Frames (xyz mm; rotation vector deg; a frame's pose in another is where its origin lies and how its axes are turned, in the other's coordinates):
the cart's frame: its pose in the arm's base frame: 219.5 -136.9 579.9 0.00 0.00 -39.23
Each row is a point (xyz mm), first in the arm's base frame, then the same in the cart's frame.
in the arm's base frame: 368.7 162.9 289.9
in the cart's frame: -74.0 326.6 -290.0
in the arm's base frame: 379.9 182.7 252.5
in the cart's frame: -77.9 349.0 -327.4
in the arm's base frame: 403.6 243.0 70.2
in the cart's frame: -97.7 410.7 -509.7
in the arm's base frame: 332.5 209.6 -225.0
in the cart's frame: -131.6 339.9 -804.9
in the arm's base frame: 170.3 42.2 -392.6
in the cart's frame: -151.4 107.6 -972.5
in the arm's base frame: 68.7 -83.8 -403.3
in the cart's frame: -150.4 -54.2 -983.2
